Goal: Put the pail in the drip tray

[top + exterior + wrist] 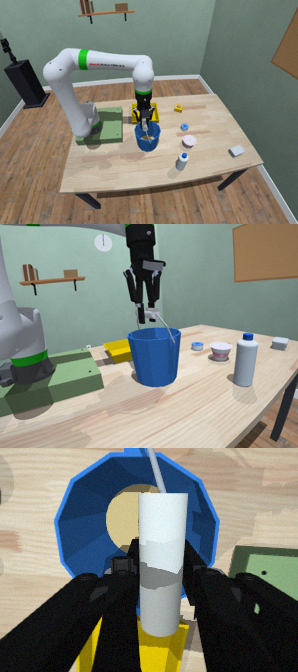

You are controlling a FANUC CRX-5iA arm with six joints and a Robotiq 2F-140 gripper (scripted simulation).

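Right now the blue pail is 10 cm below my hand and 2 cm ahead of it. From my hand the other things lie so: white bottle: 23 cm to the right, 23 cm ahead, 16 cm below; yellow drip tray: 32 cm to the left, 23 cm below, 4 cm ahead; grey box: 71 cm ahead, 22 cm below, 20 cm to the right.
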